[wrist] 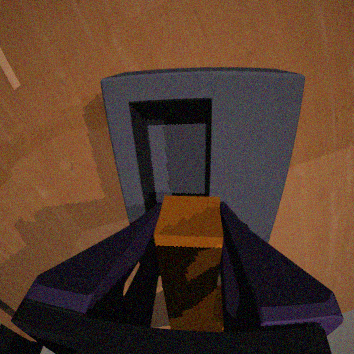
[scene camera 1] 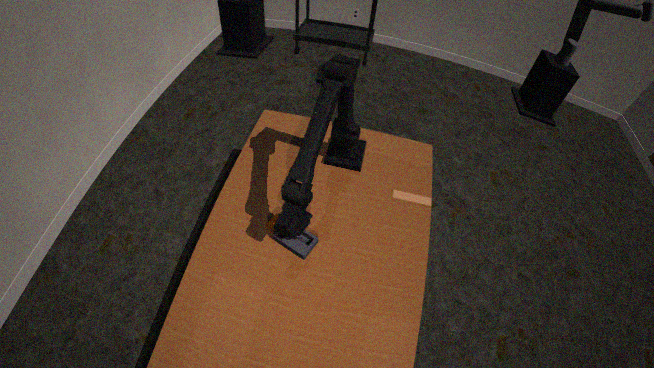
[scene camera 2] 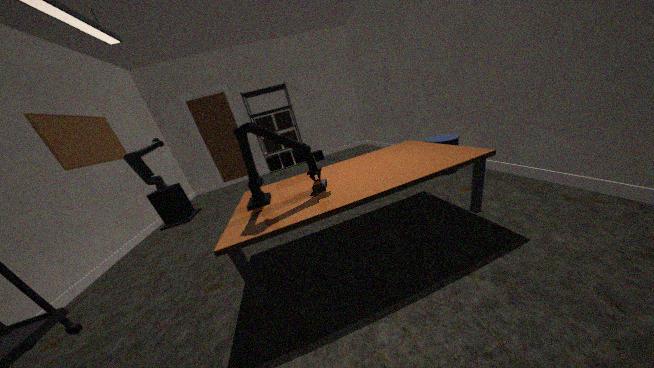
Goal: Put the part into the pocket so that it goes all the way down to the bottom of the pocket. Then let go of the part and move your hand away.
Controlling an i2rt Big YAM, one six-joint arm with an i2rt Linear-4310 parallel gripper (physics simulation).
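Where they show: gripper, fingertip midpoint: (wrist: 191, 211) (scene camera 1: 296, 234) (scene camera 2: 318, 182); arm's base, link origin: (scene camera 1: 346, 150) (scene camera 2: 259, 199).
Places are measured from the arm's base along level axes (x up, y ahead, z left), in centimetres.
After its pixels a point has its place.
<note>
A flat blue-grey block (scene camera 1: 303, 249) @(x 0.8, y 49.9, z -4.6 cm) (wrist: 252, 135) @(x 0.8, y 49.3, z -5.6 cm) lies on the table, with a deep rectangular pocket (wrist: 185, 160) @(x -2.3, y 45.4, z -7.2 cm) left of its middle in the wrist view. My gripper (wrist: 191, 211) @(x 1.0, y 45.2, z -8.6 cm) is shut on the orange part (wrist: 192, 212) @(x 2.1, y 45.5, z -7.8 cm) (scene camera 2: 318, 187) @(x 1.6, y 43.3, z -18.9 cm), a long bar with its near end lower in the wrist view. The part's far end is at the near end of the pocket in that view and covers it. The part is outside the visible stretch of pocket floor. Its height over the block and any contact are hard to tell. In scene camera 1 my wrist hides most of the part.
My arm's base (scene camera 1: 346, 151) @(x 4.3, y 4.1, z 0.6 cm) (scene camera 2: 259, 200) @(x 1.0, y 1.1, z -5.8 cm) stands on the wooden table (scene camera 1: 320, 310) @(x -2.8, y 69.2, z 6.8 cm) (scene camera 2: 400, 165) @(x -2.8, y 107.4, z -16.9 cm). A pale strip (scene camera 1: 412, 197) lies on the table near one long edge. A second robot on a pedestal (scene camera 1: 549, 85) (scene camera 2: 171, 205) stands on the floor, apart from the table.
</note>
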